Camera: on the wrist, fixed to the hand. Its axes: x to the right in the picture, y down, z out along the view.
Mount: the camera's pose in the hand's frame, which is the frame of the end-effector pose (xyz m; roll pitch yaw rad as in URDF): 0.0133 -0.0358 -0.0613 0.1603 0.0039 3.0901
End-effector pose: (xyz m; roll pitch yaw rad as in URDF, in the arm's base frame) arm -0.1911 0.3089 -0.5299 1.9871 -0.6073 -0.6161
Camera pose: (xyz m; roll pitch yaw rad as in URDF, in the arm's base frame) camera -0.1377 0.3575 -0.5288 -1.8155 0.5585 2.5458
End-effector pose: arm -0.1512 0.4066 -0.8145 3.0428 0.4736 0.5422
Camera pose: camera -0.1401 0.4619 -0.7694 -2.9088 -0.4819 -2.5420
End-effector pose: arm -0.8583 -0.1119 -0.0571 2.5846 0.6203 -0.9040
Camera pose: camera -0.7904 -0.0967 -0.0379 -2.4553 -0.6502 2.2899
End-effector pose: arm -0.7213 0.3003 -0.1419 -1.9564 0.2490 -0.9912
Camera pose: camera -0.7429 0.2542 -0.0907 2.1115 -0.2027 2.1738
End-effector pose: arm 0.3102 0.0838 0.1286 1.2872 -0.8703 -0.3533
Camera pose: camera 0.3721 0.1130 0.1056 -1.1468 0.8218 2.7616
